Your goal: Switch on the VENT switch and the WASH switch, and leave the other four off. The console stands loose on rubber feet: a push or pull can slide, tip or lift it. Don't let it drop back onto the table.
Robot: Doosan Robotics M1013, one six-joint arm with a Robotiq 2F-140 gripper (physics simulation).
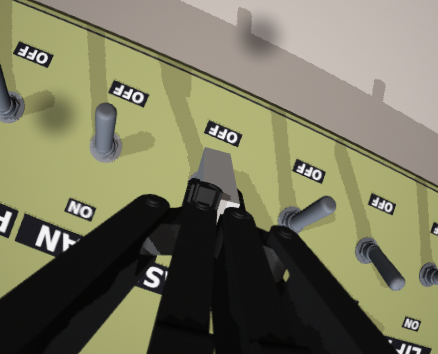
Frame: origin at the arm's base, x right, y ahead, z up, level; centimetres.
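Seen in the pictures: gripper, fingertip midpoint: [211, 171].
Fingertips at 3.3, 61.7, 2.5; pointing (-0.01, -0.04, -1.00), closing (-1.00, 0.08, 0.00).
Note:
Pixels of each thing's top centre, then the offset from my fingertips to it, as dx, dy, dz. "pt": a spot on its surface instead. Level surfaces: height alone.
- fifth switch's lever, top centre: [399, 285] -14.0, +5.0, +1.8
- fourth switch's lever, top centre: [318, 227] -7.3, +2.1, +0.8
- FAN lever, top centre: [95, 138] +6.8, -1.0, +0.8
- switch, surface spot: [430, 275] pt -20.4, +6.4, -2.3
- pale table, surface height: dz -12.0
My gripper [211, 171] is shut and empty, over the third switch from the left on the green console [165, 145]. That switch is mostly hidden, with a bit of its collar beside the fingertips. Its partly covered label [152, 278] shows an S, so it seems to be WASH; its lever position and any contact cannot be told. The fifth switch's lever [385, 268] leans down-right, away from its OFF word. The fourth switch's lever [314, 213] leans up-right, on its OFF side. The arm hides both their name labels, so I cannot tell which is VENT.
The FAN lever [105, 125] points up towards OFF. Another lever [4, 92] is cut off at the left edge, and a switch [430, 275] at the right edge. The console's long edge runs diagonally across the top, with the pale table [345, 30] beyond it.

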